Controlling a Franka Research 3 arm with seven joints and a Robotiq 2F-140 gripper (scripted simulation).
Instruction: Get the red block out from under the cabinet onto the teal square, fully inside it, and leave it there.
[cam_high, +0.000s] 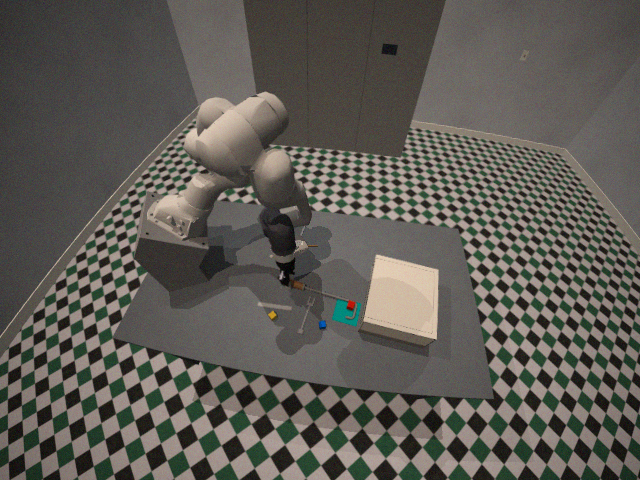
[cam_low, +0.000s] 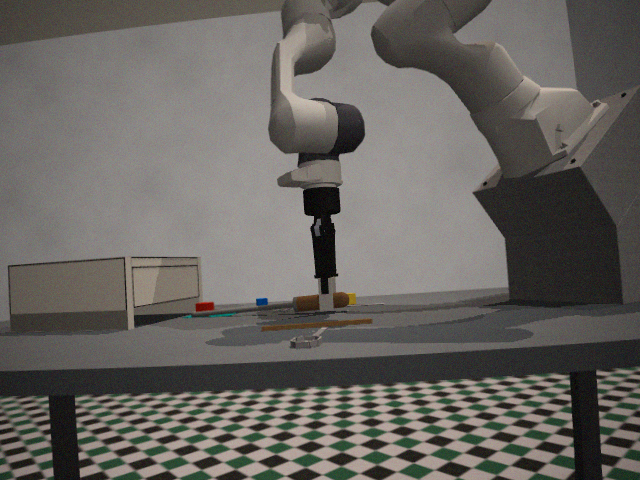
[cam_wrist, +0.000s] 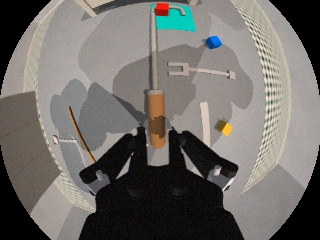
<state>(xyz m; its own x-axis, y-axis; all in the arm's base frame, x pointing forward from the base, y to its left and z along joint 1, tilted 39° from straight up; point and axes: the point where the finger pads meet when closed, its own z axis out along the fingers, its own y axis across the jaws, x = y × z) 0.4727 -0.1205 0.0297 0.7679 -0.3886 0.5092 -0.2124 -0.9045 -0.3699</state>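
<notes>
The grey stick lies 11 cm to the right of my hand, 6 cm behind it and 4 cm below it. Also, from my hand: grey forked tool (14 cm to the right, 8 cm ahead, 3 cm below); hook tool (13 cm ahead, 7 cm to the right, 2 cm below); yellow block (15 cm to the right, 6 cm behind, 2 cm below).
</notes>
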